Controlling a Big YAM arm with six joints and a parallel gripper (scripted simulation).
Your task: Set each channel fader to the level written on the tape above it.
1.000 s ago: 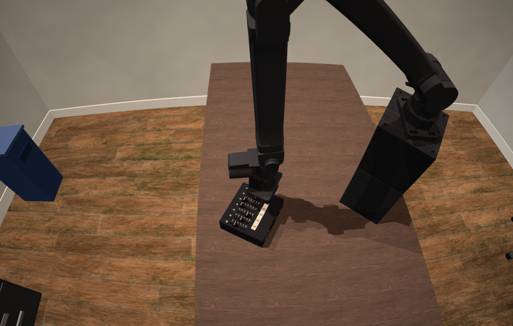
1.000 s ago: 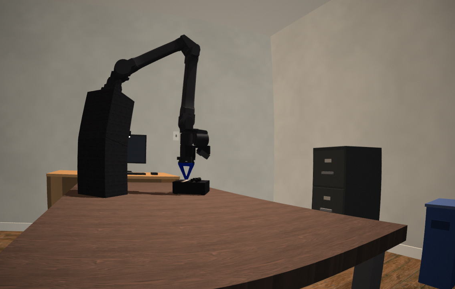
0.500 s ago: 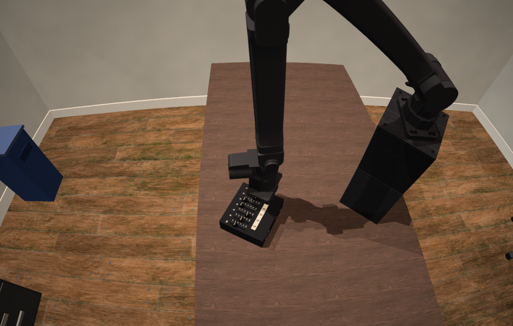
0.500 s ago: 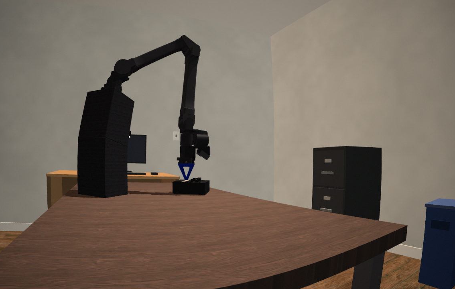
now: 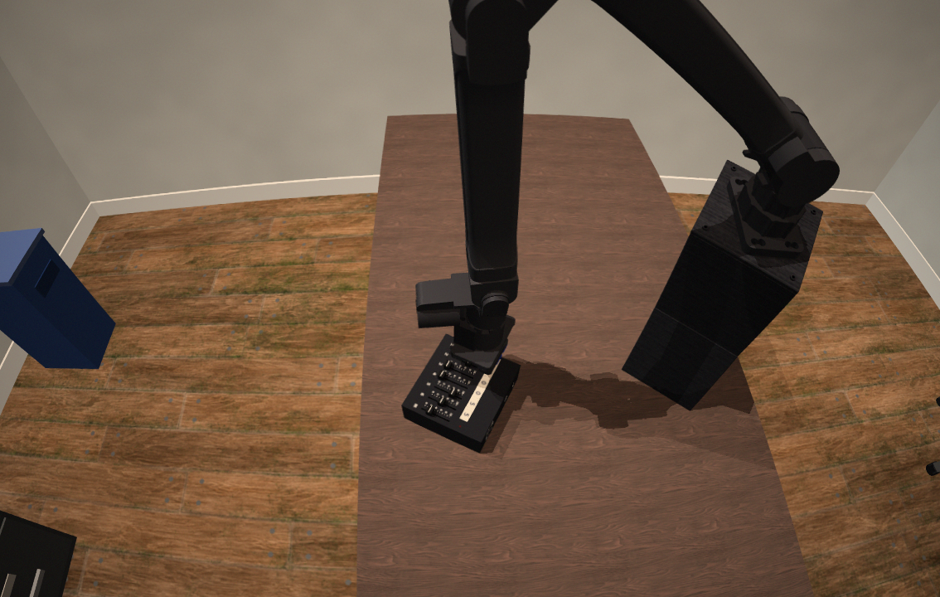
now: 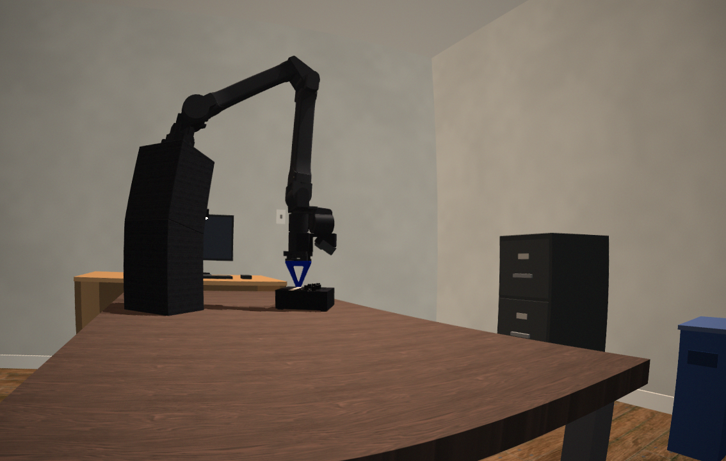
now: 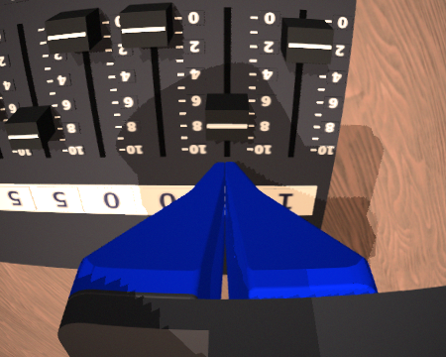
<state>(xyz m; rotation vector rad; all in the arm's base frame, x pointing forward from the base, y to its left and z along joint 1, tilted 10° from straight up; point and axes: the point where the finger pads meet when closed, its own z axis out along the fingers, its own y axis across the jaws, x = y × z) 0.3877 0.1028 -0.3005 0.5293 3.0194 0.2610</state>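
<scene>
Right now the fader 2 is 2 cm ahead of my hand, 1 cm to the right of it and 1 cm below it. The rest, counted from my hand: fader 4: 6 cm ahead, 2 cm to the left, 1 cm below; fader 1: 4 cm to the right, 4 cm ahead, 1 cm below; fader 3: 6 cm ahead, 1 cm below.
</scene>
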